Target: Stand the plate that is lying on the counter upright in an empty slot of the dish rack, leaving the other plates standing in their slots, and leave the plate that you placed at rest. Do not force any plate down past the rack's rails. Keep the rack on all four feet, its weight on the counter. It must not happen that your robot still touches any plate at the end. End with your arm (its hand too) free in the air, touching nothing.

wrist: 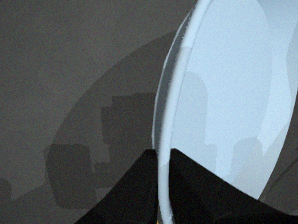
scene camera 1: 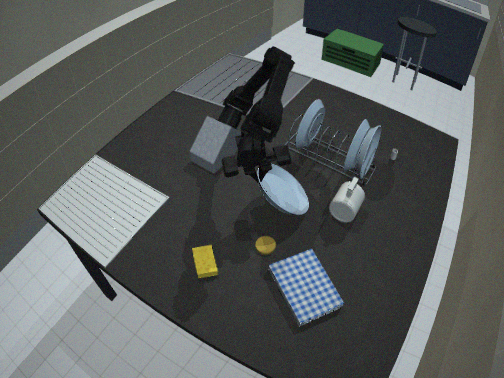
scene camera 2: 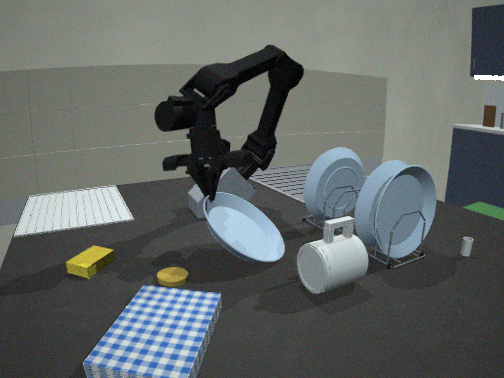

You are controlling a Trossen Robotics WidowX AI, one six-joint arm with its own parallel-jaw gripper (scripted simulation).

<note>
In view: the gripper (scene camera 2: 210, 200) and a white mug (scene camera 2: 323, 265).
The white mug shows as well in scene camera 1 (scene camera 1: 345, 205). The gripper also shows in the wrist view (wrist: 160, 158) and in scene camera 1 (scene camera 1: 259, 181). The wrist view misses the white mug: it is out of frame.
</note>
